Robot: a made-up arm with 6 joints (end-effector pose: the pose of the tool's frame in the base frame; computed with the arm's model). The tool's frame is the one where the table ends. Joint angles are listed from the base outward.
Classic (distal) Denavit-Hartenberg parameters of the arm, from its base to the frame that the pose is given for. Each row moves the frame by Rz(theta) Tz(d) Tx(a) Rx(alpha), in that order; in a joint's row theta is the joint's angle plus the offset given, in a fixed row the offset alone. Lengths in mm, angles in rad.
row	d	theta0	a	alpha
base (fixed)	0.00	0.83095	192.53	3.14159
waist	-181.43	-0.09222	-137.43	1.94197
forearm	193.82	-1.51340	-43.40	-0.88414
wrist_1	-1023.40	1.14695	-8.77	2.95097
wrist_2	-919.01	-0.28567	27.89	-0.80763
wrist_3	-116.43	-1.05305	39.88	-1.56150
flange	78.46	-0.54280	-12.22	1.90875
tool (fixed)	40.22	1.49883	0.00	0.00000
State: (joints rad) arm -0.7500 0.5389 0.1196 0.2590 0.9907 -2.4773
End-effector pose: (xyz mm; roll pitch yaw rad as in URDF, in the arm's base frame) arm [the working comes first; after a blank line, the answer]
Working (the frame after each row of the table, in the pose's form):
after base (fixed): 129.8 142.2 0.0 3.1416 0.0000 0.8309
after waist: 143.8 5.5 181.4 -1.1996 0.0000 1.6732
after forearm: -46.3 -38.5 218.3 -1.8489 -0.8805 1.1824
after wrist_1: 777.3 -618.2 400.2 1.1922 0.3610 0.8986
after wrist_2: 50.8 -160.2 72.0 0.3807 0.3857 0.8880
after wrist_3: 16.4 -137.6 -44.0 -1.2052 0.4082 0.8249
after flange: -23.1 -71.6 -24.3 3.0915 -0.5212 -2.2667

-37.5 -85.6 -59.2 -2.6237 -0.0792 2.4833
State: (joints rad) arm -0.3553 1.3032 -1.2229 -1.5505 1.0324 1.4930
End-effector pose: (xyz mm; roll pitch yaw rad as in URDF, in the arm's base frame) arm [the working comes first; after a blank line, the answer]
Working (the frame after each row of the table, in the pose's form):
after base (fixed): 129.8 142.2 0.0 3.1416 0.0000 0.8309
after waist: 90.2 10.6 181.4 -1.1996 0.0000 1.2785
after forearm: -98.1 23.0 243.3 -2.0762 -0.1957 1.2012
after wrist_1: 699.3 -398.3 727.0 0.8662 -0.2620 1.2393
after wrist_2: 103.4 -32.0 130.4 -0.7169 0.8915 -0.4318
after wrist_3: 32.2 -84.1 44.5 -2.2972 0.8778 -0.4562
after flange: 26.0 -8.4 21.5 -1.9199 0.9898 -2.2035

63.3 -21.5 13.9 1.8023 0.6120 1.3681
